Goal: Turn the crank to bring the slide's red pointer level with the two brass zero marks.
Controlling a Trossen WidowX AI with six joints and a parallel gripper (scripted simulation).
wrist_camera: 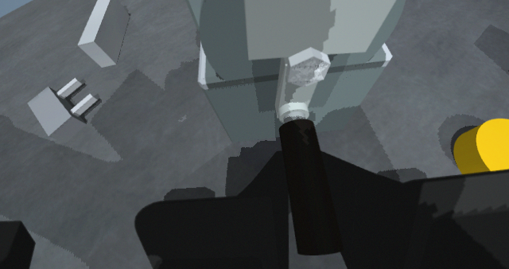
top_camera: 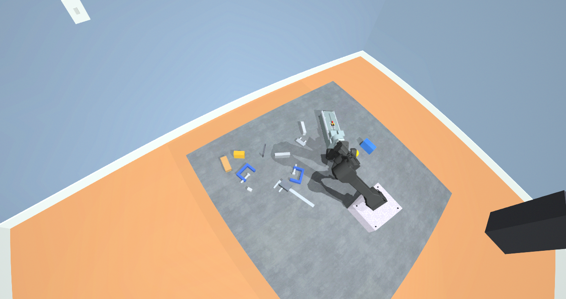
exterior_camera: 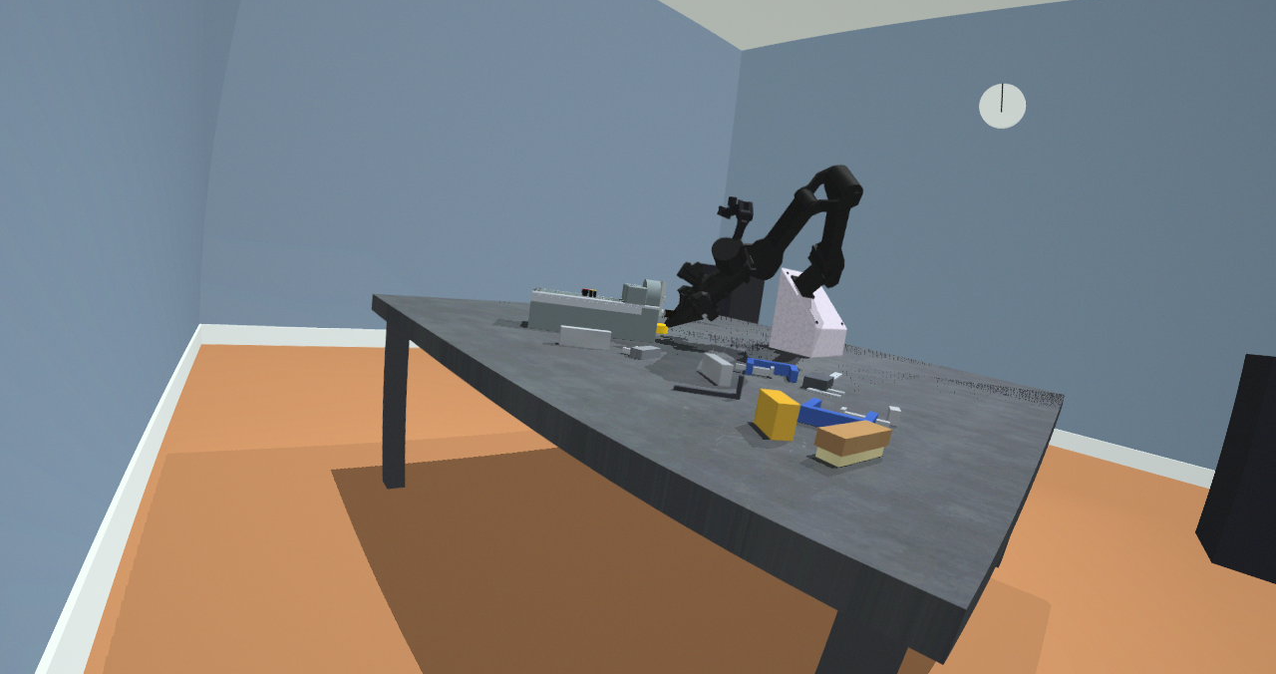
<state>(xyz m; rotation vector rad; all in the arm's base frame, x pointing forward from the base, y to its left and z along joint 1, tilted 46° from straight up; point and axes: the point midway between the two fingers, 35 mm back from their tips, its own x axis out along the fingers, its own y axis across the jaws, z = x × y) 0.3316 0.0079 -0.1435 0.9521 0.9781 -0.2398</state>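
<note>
Now: the red pointer 15 cm ahead of my gripper tip, 10 cm to the right of it and 5 cm above it. From my gripper tip the other things lie so: dark handle (2 cm behind, 1 cm to the left, 3 cm above); then yellow round piece (9 cm behind, 11 cm to the right, 2 cm below); then pronged grey block (18 cm ahead, 13 cm to the left, 3 cm below).
</note>
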